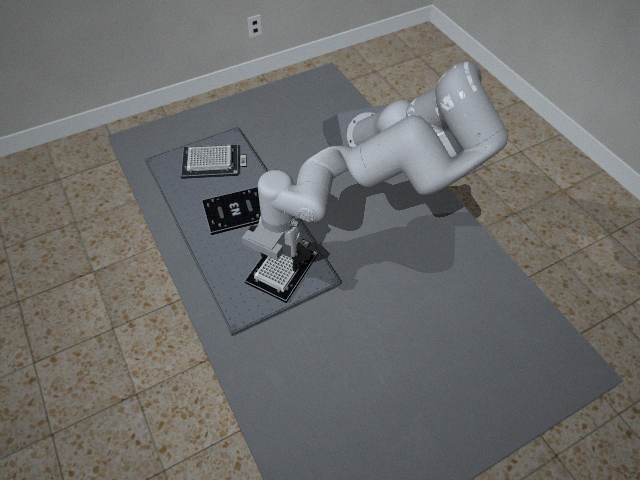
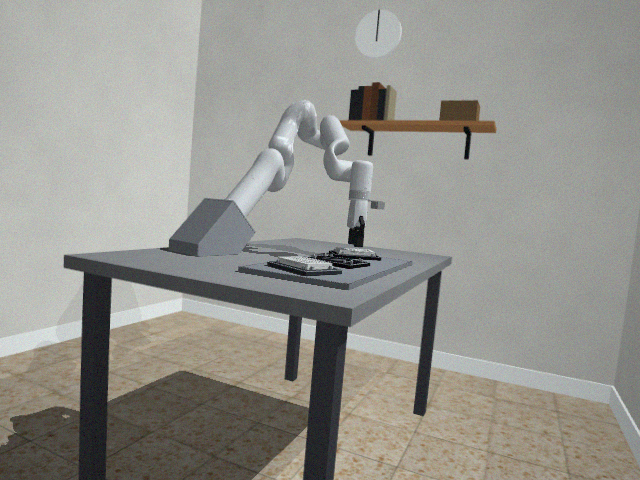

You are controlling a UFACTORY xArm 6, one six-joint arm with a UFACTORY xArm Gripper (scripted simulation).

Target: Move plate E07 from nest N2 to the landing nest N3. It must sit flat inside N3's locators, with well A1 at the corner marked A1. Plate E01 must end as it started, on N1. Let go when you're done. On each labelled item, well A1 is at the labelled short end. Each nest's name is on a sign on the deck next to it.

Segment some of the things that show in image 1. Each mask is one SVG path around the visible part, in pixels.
My gripper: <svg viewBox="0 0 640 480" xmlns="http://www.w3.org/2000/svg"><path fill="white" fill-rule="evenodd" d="M300 225L298 227L293 226L284 231L284 234L277 242L283 246L282 254L293 259L294 272L300 269L302 262L309 259L312 255L312 252L303 246Z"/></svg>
A white well plate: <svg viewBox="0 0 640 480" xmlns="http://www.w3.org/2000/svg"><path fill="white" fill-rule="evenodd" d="M268 256L256 272L254 279L257 278L259 281L284 292L299 269L296 272L293 271L293 259L282 254L276 260Z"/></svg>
A white well plate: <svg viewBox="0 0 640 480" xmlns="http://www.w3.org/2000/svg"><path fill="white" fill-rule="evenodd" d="M231 145L189 147L187 171L190 171L189 169L192 169L192 171L225 170L227 167L231 169Z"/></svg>
